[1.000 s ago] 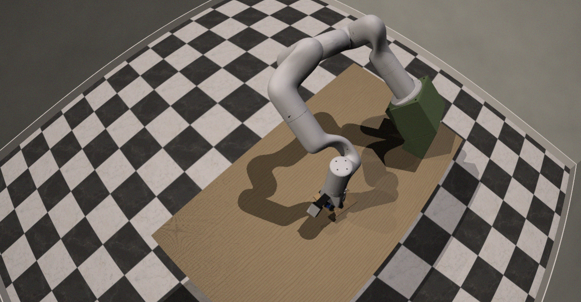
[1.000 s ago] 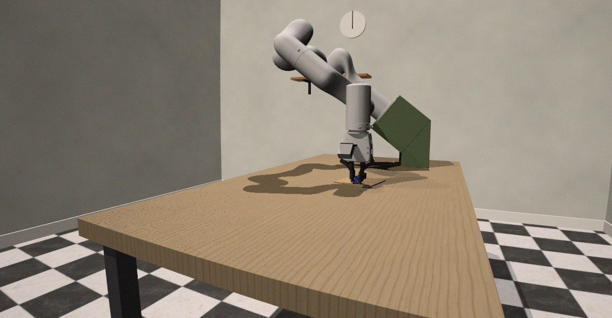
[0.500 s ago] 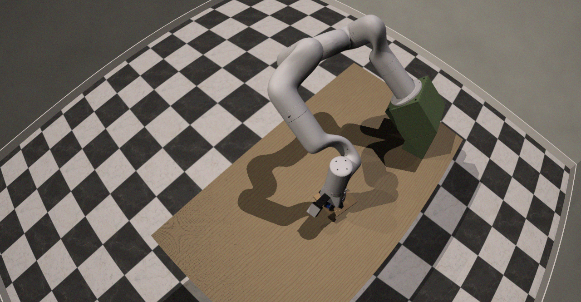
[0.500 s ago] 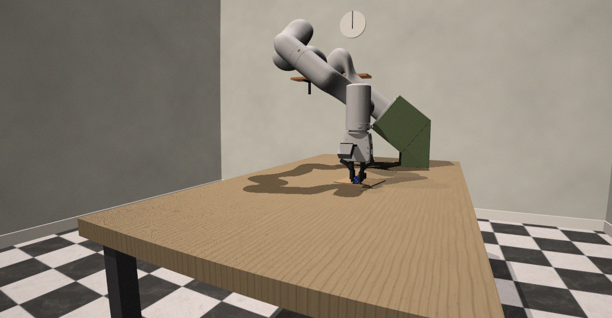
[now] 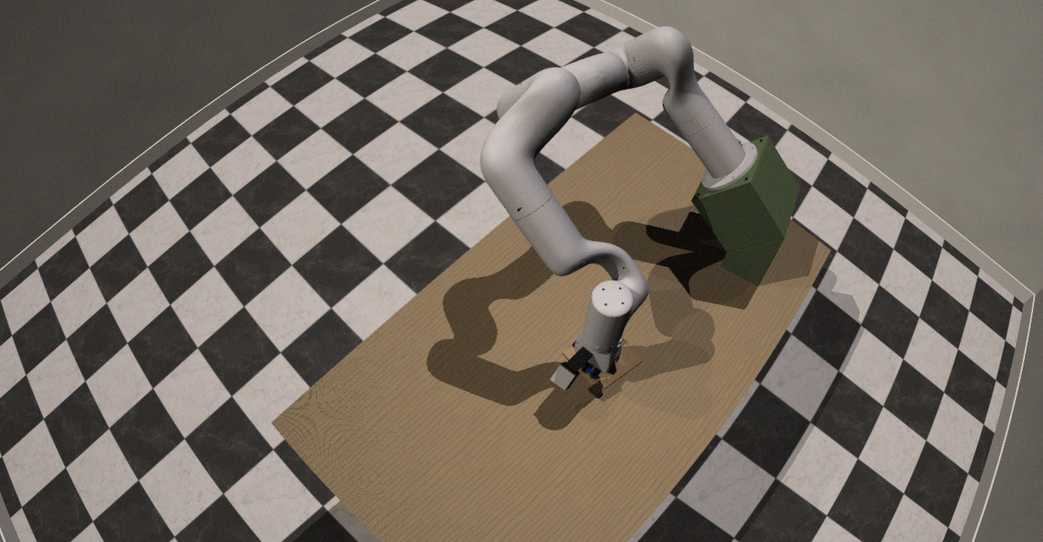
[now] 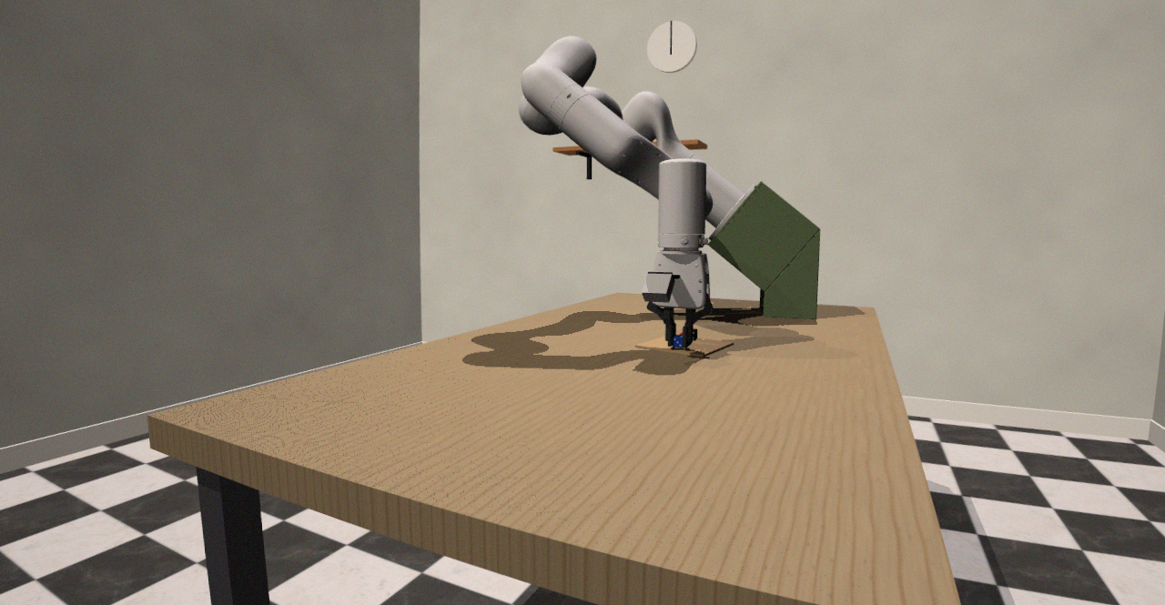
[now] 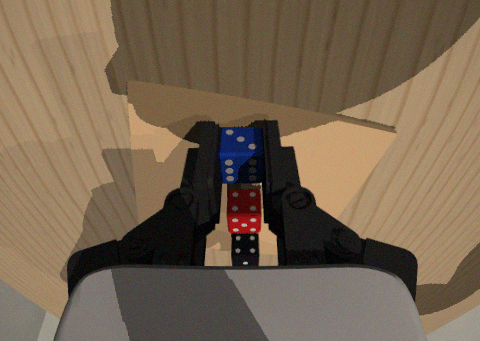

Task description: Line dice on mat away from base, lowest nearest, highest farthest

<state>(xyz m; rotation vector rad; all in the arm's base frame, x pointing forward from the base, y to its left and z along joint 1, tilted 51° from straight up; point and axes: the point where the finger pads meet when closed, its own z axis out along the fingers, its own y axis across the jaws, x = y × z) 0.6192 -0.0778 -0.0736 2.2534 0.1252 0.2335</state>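
Now: the blue die 10 mm below my hand. Also, from my hand: tan mat (50 mm behind, 30 mm below); then red die (50 mm behind, 20 mm below); then black die (100 mm behind, 20 mm below).
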